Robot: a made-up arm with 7 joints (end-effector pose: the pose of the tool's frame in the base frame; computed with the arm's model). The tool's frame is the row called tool.
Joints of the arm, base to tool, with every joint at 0 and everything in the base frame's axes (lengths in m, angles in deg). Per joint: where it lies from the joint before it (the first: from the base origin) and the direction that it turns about. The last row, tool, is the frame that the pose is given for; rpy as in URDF.
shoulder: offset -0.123 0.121 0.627 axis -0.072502 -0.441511 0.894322
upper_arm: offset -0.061 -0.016 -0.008 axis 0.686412 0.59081 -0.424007
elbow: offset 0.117 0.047 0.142 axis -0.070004 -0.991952 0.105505
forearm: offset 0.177 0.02 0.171 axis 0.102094 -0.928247 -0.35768
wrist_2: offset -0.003 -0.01 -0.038 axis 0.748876 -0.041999 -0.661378
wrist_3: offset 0.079 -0.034 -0.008 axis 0 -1 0
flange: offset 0.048 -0.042 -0.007 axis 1 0 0
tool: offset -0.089 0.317 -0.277 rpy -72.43 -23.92 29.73
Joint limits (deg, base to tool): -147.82..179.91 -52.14..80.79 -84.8..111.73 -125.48..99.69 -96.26..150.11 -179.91..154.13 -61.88..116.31
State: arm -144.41 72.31 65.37 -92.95 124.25 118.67 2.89
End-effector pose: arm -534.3 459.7 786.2 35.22 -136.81 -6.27
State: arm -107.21 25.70 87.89 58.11 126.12 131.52 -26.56
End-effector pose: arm -509.6 -193.7 924.1 -36.69 1.17 92.94
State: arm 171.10 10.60 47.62 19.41 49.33 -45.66 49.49
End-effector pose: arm -317.8 -457.1 953.9 67.47 -17.49 155.93
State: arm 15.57 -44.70 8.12 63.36 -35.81 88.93 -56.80
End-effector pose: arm -302.7 575.1 1401.4 8.22 89.17 96.91
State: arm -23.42 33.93 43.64 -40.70 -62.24 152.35 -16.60
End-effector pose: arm 264.2 287.0 942.4 -25.38 -150.31 -61.12
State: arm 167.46 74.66 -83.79 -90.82 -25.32 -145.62 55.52
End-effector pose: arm -481.6 331.6 766.9 38.77 -34.22 44.19
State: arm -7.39 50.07 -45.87 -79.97 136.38 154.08 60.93
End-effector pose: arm -18.4 151.7 282.4 -78.38 -13.73 15.24
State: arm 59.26 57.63 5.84 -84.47 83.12 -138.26 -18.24
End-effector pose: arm 494.8 291.9 935.0 75.86 136.19 74.12
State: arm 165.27 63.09 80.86 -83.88 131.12 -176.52 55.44
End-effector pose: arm -394.0 417.9 1000.0 58.46 -150.55 -76.90
